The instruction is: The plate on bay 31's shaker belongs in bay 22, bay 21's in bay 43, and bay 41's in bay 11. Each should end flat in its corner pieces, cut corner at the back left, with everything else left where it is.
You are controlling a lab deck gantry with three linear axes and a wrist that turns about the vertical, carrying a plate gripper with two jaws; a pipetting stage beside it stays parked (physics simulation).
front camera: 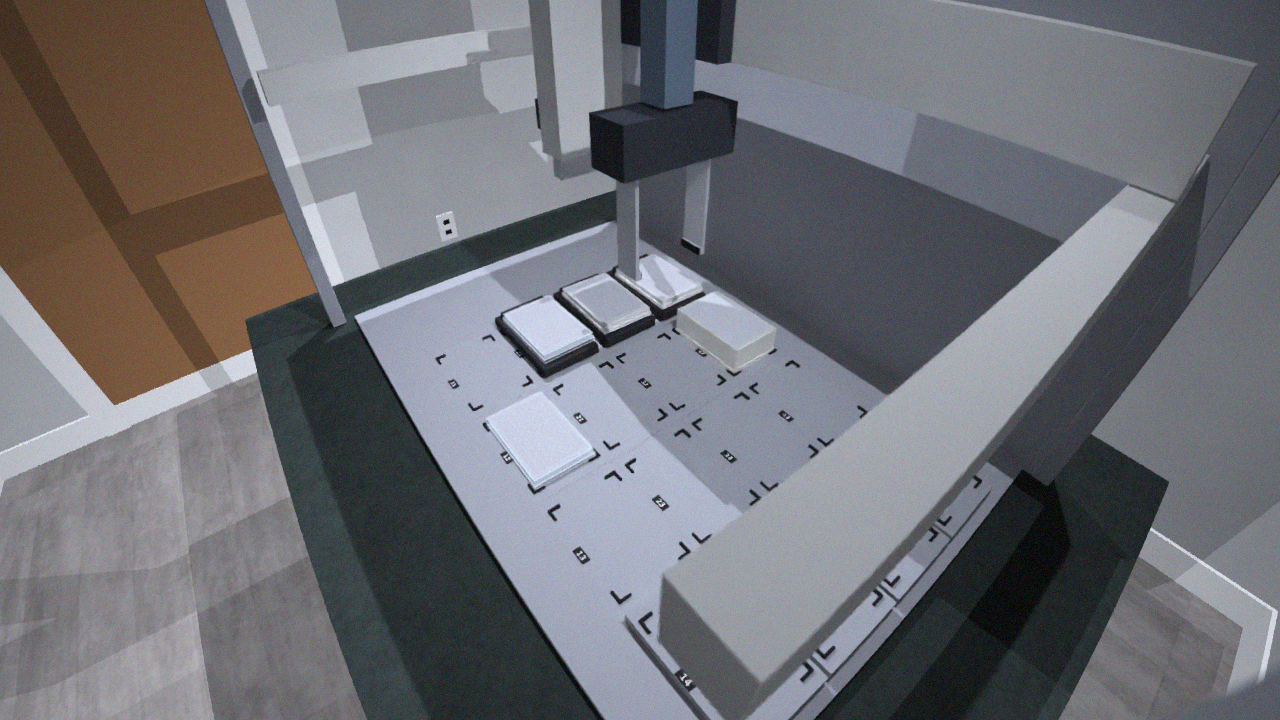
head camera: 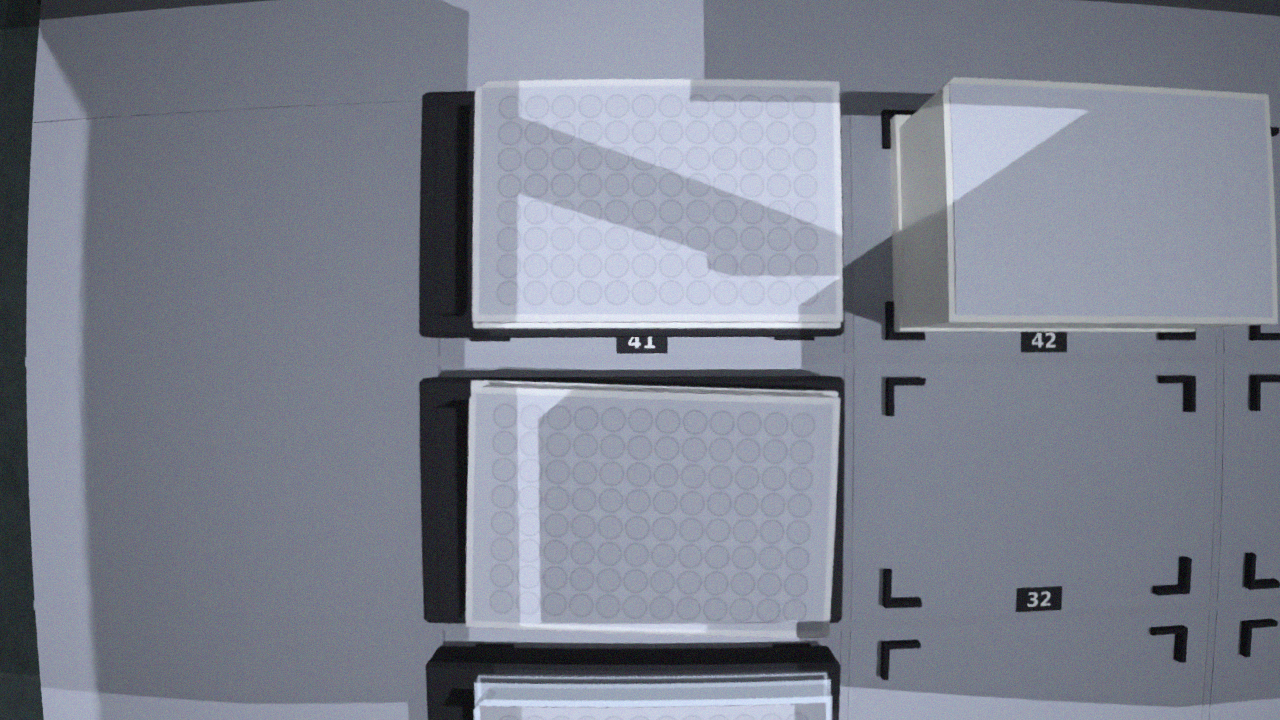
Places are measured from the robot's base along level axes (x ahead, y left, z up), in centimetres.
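Pixels of known places: gripper, fingertip midpoint: [front camera: 662, 261]; robot's base, origin of the base link: [front camera: 438, 359].
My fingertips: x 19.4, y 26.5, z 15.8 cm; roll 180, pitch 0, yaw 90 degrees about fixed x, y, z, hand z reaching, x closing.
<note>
For each thing: its top centre in the pictures, then the offset to it from my fingertips. "spot": a spot on its surface instead.
- Bay 41's pale plate, middle of its top: [head camera: 657, 198] [front camera: 658, 275] dx -12.5, dy +9.9, dz -12.1 cm
- Bay 31's plate, middle of its top: [head camera: 651, 515] [front camera: 604, 297] dx -12.7, dy -0.7, dz -12.1 cm
- Bay 21's bluish-white plate, middle of its top: [front camera: 546, 322] dx -12.6, dy -11.2, dz -12.1 cm
- Labels mark bay 11, surface spot: [front camera: 452, 383] spot: dx -13.2, dy -26.9, dz -15.8 cm
- bay 22, surface spot: [front camera: 580, 418] spot: dx +3.5, dy -16.1, dz -15.8 cm
- bay 43, surface spot: [front camera: 785, 415] spot: dx +19.7, dy +5.3, dz -15.8 cm
- tall cream box, middle of its top: [head camera: 1119, 202] [front camera: 726, 318] dx +3.4, dy +9.9, dz -11.6 cm
The gripper [front camera: 660, 260] is open and empty, its jaws hanging over the back left near bay 41; it does not show in the head view. Bay 41's pale plate [front camera: 666, 281] [head camera: 657, 205] sits on a black base. Bay 31's plate [front camera: 605, 300] [head camera: 653, 510] sits on its black shaker, turned slightly askew in the head view. Bay 21's bluish-white plate [front camera: 546, 327] [head camera: 653, 707] is on a black base, partly cut off in the head view. Labels mark bay 11 [front camera: 452, 383], bay 22 [front camera: 580, 418] and bay 43 [front camera: 785, 415], which hold no plate. I cannot make out the cut corners.
A tall cream box [front camera: 726, 329] [head camera: 1109, 205] stands in bay 42, right of bay 41. A bluish-white plate [front camera: 540, 437] lies in bay 12, in front of bay 22. The parked pipetting stage [front camera: 577, 80] hangs behind the gripper. A thick beam [front camera: 895, 429] crosses the right side.
</note>
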